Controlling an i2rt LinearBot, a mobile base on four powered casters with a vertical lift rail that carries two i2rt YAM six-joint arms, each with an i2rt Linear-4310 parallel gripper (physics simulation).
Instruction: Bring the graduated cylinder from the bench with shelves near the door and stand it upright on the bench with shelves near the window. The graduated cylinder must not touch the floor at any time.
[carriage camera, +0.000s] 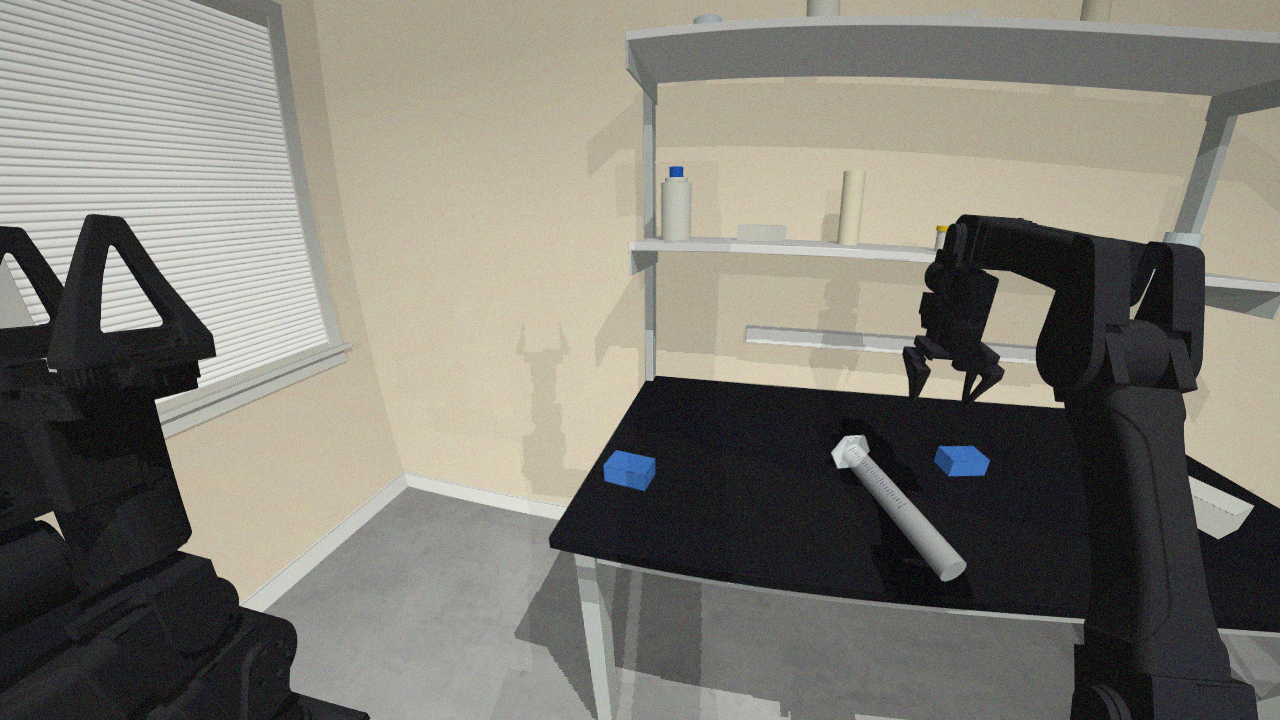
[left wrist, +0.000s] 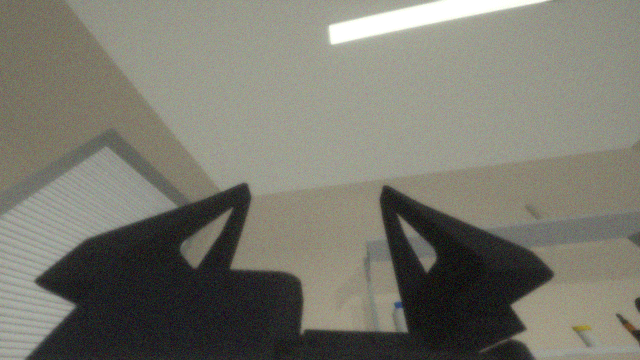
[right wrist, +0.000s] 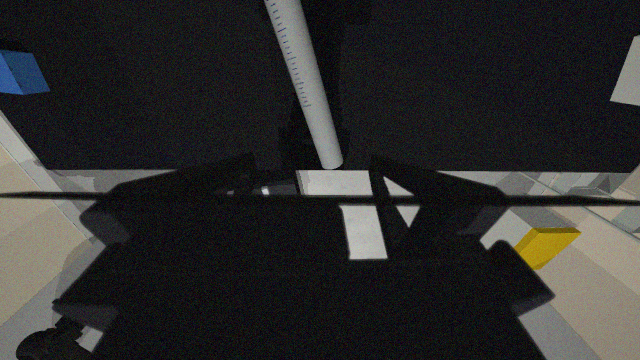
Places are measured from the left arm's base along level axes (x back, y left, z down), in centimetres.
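Pixels of known places: left gripper, between the fingertips: (carriage camera: 51, 221) (left wrist: 314, 191); right gripper, between the fingertips: (carriage camera: 937, 404) (right wrist: 313, 161).
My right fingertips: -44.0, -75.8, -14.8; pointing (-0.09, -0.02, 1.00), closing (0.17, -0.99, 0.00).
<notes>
Behind a point stands the place of what it marks, as x, y, z.
The graduated cylinder (carriage camera: 904, 514) {-42.3, -74.8, 5.7} (right wrist: 305, 75) {-48.3, -75.5, 4.6} lies on its side on the black bench (carriage camera: 733, 537) {-41.7, -45.0, 10.1} (right wrist: 175, 100) {-47.7, -51.1, 10.1}, its hexagonal base toward the back and its other end near the front edge. My right gripper (carriage camera: 940, 400) {-44.0, -75.7, -14.8} (right wrist: 313, 161) {-44.0, -75.7, -14.8} is open and empty, fingers pointing down above the bench. In the right wrist view the cylinder's far end from the base shows between and beyond the fingertips; the base is out of that view. My left gripper (carriage camera: 60, 223) {-4.1, -0.5, -43.4} (left wrist: 314, 191) {-4.1, -0.5, -43.4} is open and empty, pointing up at the left, away from the bench.
Blue blocks (carriage camera: 629, 470) {-54.7, -25.7, 6.1} (carriage camera: 963, 461) {-58.9, -97.8, 6.3} lie either side of the cylinder. A white box (carriage camera: 1219, 508) {-38.6, -139.3, 4.5} (right wrist: 627, 75) {-41.7, -138.5, 9.0} is at the right, partly behind my right arm. A shelf (carriage camera: 769, 248) {-78.6, -54.4, -34.8} with bottles runs above the bench's back. A window (carriage camera: 161, 179) {-76.8, 112.5, -61.9} is at the left. A yellow block (right wrist: 547, 247) {73.3, -220.7, 41.3} shows too.
</notes>
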